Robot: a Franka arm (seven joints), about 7 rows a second.
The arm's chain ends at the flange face. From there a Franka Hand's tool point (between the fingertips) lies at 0.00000 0.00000 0.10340 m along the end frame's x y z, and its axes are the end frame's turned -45 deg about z.
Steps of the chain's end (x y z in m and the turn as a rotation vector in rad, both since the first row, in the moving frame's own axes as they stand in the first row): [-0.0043 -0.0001 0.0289 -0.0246 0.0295 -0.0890]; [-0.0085 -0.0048 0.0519 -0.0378 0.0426 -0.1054]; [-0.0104 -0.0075 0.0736 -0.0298 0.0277 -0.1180]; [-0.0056 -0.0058 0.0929 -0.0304 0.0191 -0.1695]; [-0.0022 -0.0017 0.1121 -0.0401 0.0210 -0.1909]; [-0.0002 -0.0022 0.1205 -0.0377 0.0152 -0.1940]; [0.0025 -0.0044 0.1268 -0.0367 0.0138 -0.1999]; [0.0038 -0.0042 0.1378 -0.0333 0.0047 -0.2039]
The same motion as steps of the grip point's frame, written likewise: [-0.0024 0.0008 0.0288 -0.0383 0.0035 -0.0890]; [-0.0020 -0.0036 0.0517 -0.0569 0.0034 -0.1054]; [-0.0020 -0.0085 0.0735 -0.0407 -0.0015 -0.1180]; [-0.0004 -0.0044 0.0928 -0.0350 -0.0080 -0.1695]; [-0.0013 0.0018 0.1120 -0.0432 -0.0135 -0.1909]; [0.0002 0.0023 0.1204 -0.0374 -0.0159 -0.1940]; [0.0036 0.0025 0.1267 -0.0357 -0.0162 -0.1999]; [0.0039 0.0027 0.1377 -0.0269 -0.0202 -0.2039]
